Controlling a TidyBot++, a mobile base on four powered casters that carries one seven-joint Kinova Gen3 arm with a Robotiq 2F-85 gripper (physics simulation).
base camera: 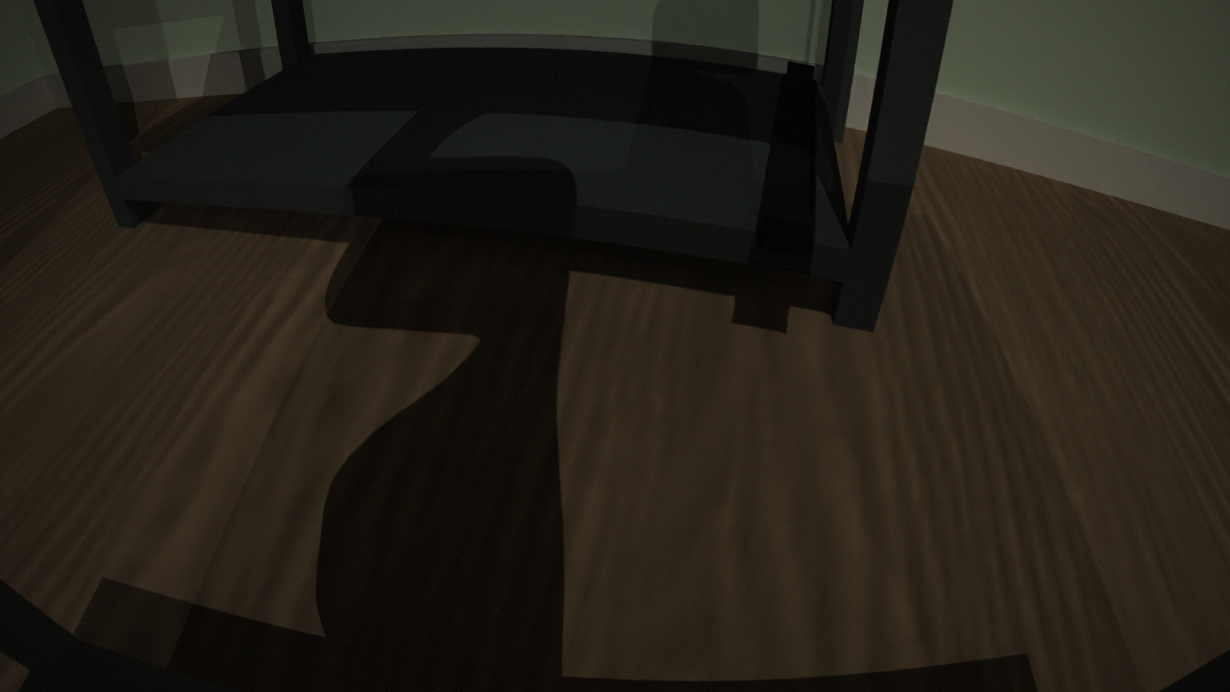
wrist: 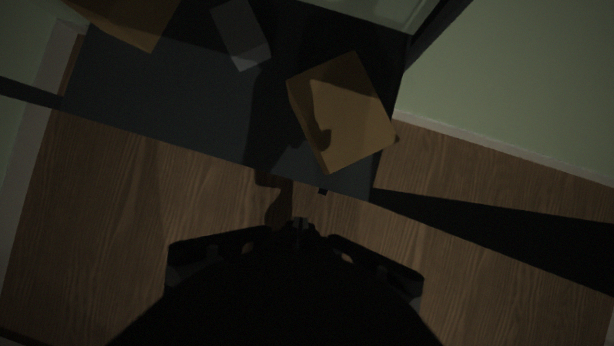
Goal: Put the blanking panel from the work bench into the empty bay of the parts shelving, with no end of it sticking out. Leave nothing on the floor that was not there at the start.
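Frame: origin at the arm's base, x left, y back, z up, level; centimetres.
Where they show: gripper, fingertip midpoint: (wrist: 299,226).
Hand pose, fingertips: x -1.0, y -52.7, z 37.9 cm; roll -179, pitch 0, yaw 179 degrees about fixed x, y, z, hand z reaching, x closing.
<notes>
Things, the pixels of their top centre, and the offset from my fingertips. "spot": a spot on its surface instead. Level surfaces: height alone.
- dark grey bench top, surface height: dz -24.2 cm
- small grey block, top centre: (wrist: 237,25) dx +19.2, dy -37.6, dz -19.2 cm
- bench's black post, surface spot: (base camera: 887,191) spot: dx -18.3, dy -0.3, dz -64.1 cm
- low dark shelf, surface height: dz -69.9 cm
- wooden floor, surface height: dz -77.6 cm
My gripper (wrist: 299,226) is shut and empty. In the wrist view it hangs over the wooden floor, just in front of the edge of the dark grey bench top (wrist: 167,94). On the bench top stand a brown box (wrist: 350,123) near the right end, a small grey block (wrist: 241,33) further back, and another brown box (wrist: 125,18) at the far left corner. A deep shadow crosses the bench top between them. I cannot pick out the blanking panel for certain in this dim light.
In the base camera view the bench's black post (base camera: 887,191) stands at the right, another post (base camera: 93,115) at the left, and a low dark shelf (base camera: 631,162) spans between them. The arm's shadow falls on the wooden floor (base camera: 859,476). A green wall (wrist: 478,75) lies behind.
</notes>
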